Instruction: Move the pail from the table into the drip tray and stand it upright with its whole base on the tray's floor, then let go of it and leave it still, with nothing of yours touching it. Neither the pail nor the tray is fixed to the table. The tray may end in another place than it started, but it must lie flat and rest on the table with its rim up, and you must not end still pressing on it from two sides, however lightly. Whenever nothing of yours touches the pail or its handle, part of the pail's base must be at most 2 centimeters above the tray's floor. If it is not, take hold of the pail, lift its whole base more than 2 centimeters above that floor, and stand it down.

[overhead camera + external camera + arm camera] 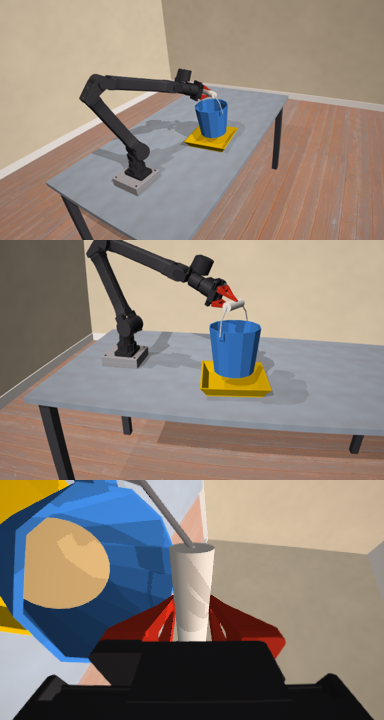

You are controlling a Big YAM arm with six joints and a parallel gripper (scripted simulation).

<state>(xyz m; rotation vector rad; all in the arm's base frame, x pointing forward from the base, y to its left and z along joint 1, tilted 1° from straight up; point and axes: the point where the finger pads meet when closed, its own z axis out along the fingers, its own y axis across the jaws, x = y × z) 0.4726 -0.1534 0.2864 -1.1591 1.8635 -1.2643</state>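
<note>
Right now my hand is 100 mm above the blue pail and 10 mm short of it. Also, from my hand: pail handle (30 mm below, 10 mm ahead); yellow drip tray (310 mm below, 20 mm ahead).
</note>
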